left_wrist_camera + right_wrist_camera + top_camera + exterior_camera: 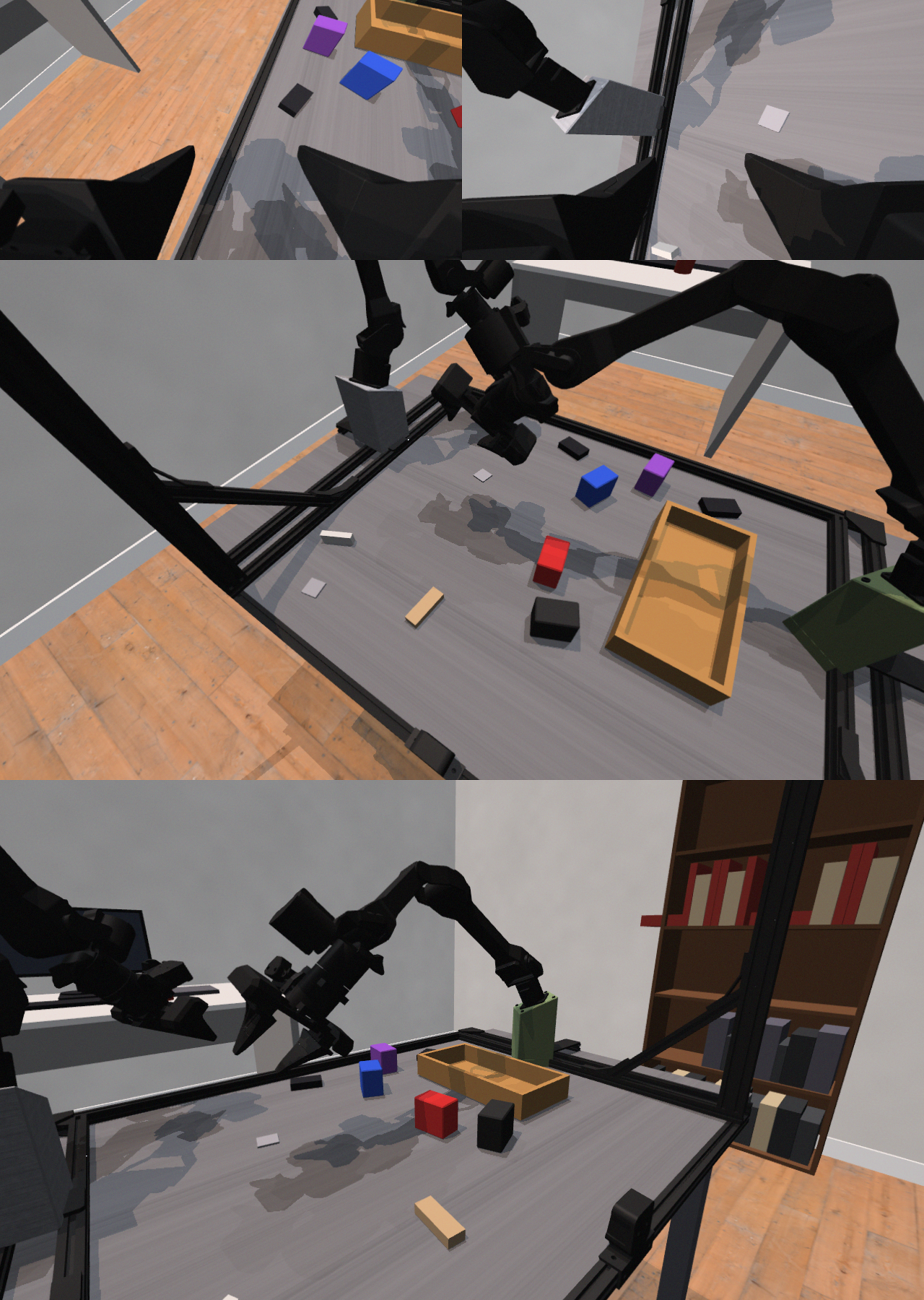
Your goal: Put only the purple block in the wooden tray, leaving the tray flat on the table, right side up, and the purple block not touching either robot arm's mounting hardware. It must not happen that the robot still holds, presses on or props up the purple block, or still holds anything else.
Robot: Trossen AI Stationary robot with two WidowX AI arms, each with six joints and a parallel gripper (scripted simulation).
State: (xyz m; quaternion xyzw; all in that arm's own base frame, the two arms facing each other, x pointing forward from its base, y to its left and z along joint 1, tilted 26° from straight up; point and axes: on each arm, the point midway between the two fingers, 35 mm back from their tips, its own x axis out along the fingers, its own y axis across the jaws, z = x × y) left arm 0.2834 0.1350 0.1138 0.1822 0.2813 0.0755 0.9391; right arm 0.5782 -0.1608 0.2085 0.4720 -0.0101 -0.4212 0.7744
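The purple block is 220 mm ahead of my right hand, 310 mm to the right of it and 140 mm below it. Round my right hand: blue block: 130 mm ahead, 220 mm to the right, 140 mm below; red block: 90 mm behind, 210 mm to the right, 140 mm below; tan bar: 260 mm behind, 70 mm to the right, 160 mm below.
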